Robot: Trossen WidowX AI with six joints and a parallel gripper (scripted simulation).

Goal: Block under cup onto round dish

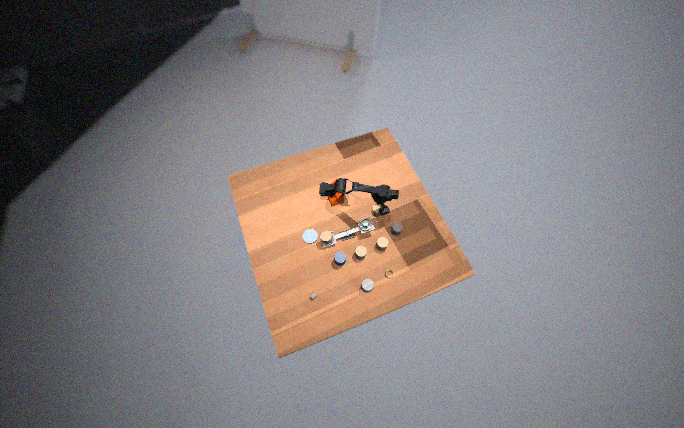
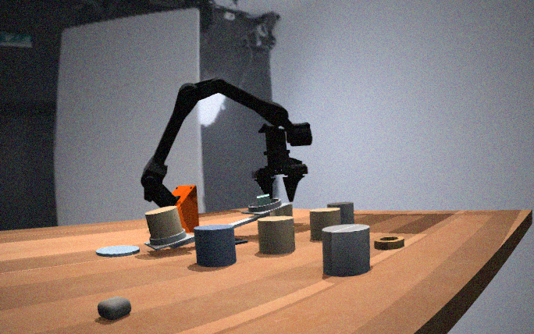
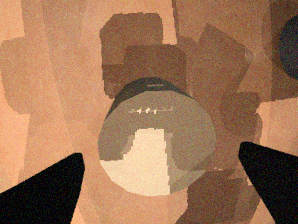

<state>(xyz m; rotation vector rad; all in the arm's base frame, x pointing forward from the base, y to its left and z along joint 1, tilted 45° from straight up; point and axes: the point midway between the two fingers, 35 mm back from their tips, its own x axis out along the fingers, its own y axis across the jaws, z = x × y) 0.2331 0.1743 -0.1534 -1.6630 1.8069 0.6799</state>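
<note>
Now: the teal block 14 cm to the right of my gripper tip, 8 cm ahead of it and 1 cm above it. From my gripper tip the other things lie so: round dish 48 cm to the right, 7 cm below, 2 cm behind; then blue cup 36 cm to the right, 19 cm ahead, 4 cm below; then ring 41 cm ahead, 12 cm to the right, 7 cm below.
</note>
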